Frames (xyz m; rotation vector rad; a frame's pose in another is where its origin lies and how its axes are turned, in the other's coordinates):
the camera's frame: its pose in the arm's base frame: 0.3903 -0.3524 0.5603 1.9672 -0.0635 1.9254
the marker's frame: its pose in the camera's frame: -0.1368 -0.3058 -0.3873 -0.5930 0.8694 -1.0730
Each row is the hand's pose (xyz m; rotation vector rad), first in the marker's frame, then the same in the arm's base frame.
Working: the marker's frame: its pose in the arm's base frame: 0.1039 0.0152 0.3481 0.4510 0.4874 1.5265

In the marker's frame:
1: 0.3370 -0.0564 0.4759 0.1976 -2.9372 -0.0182
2: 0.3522 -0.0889 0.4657 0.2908 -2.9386 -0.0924
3: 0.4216 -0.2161 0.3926 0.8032 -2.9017 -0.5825
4: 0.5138 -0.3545 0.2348 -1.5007 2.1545 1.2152
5: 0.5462 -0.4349 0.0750 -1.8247 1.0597 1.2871
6: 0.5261 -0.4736 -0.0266 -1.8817 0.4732 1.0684
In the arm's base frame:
1: 0.4140 0.3635 0.7027 1.9830 -1.6164 -0.4054
2: 0.4349 0.3785 0.6757 2.0108 -1.5392 -0.4754
3: 0.4979 0.4461 0.5423 2.0741 -1.0926 -0.9221
4: 0.5221 0.5345 0.3321 1.9881 -0.2489 -1.6937
5: 0.4981 0.5630 0.1542 1.7299 0.6888 -2.3791
6: 0.4731 0.5405 0.0489 -1.3397 -1.1004 2.3282

